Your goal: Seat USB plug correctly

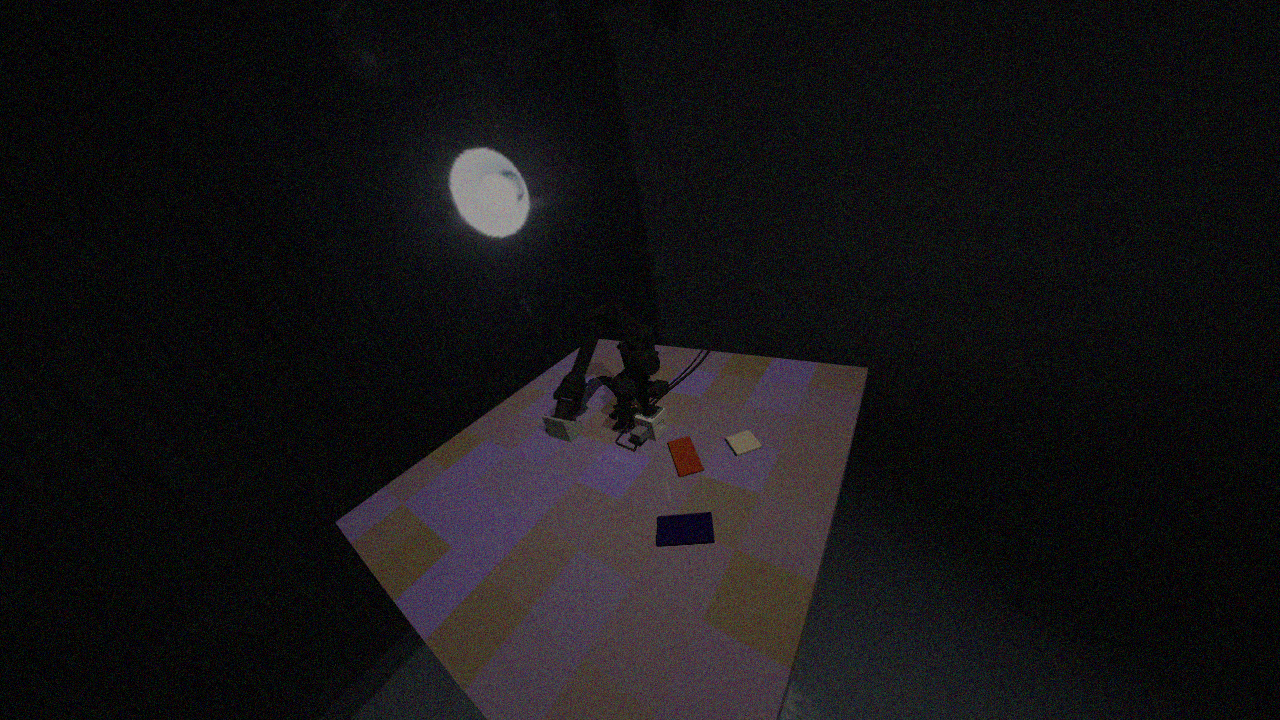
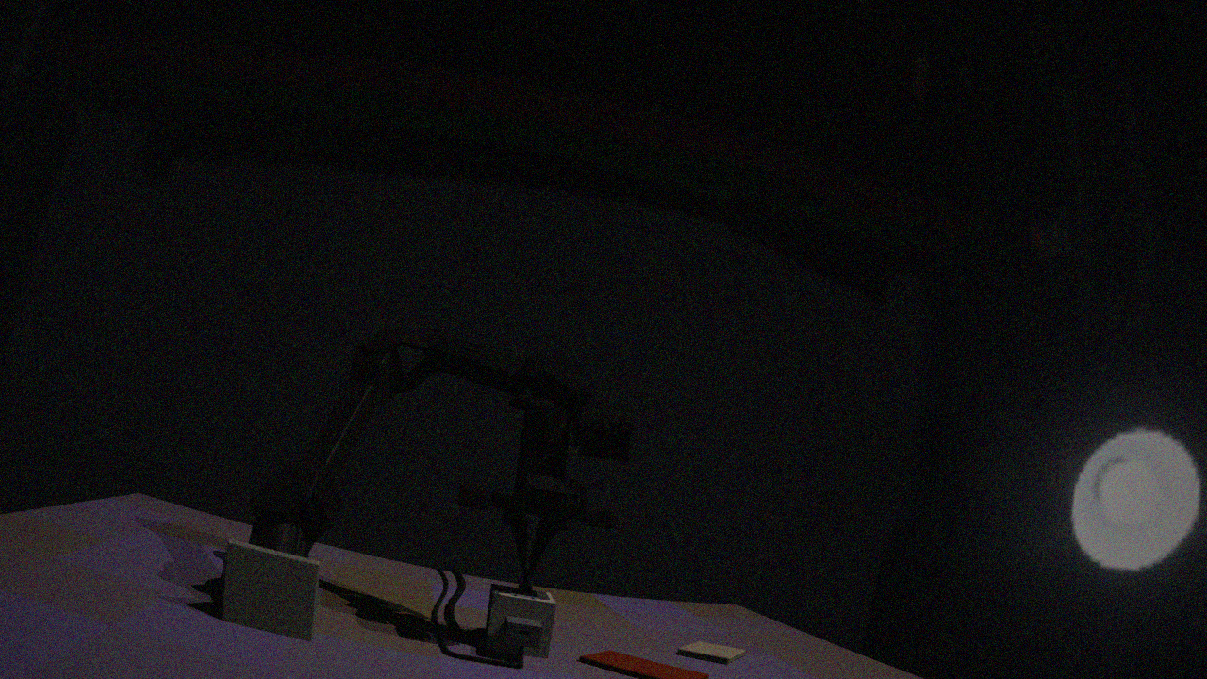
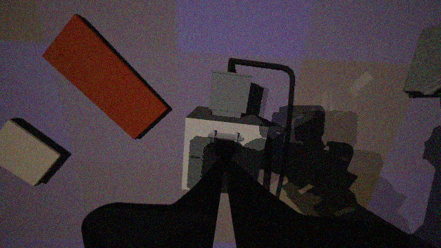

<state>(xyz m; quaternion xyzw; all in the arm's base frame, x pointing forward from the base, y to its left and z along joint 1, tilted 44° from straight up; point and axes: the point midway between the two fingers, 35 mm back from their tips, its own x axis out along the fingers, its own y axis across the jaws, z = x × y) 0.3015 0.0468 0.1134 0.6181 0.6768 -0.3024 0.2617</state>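
Now: the black USB plug 2 cm below my gripper tip. From my gripper tip the other things lie so: dark blue slab 28 cm ahead, 25 cm to the right, 10 cm below; then cream slab 28 cm ahead, 10 cm below, 7 cm to the left.
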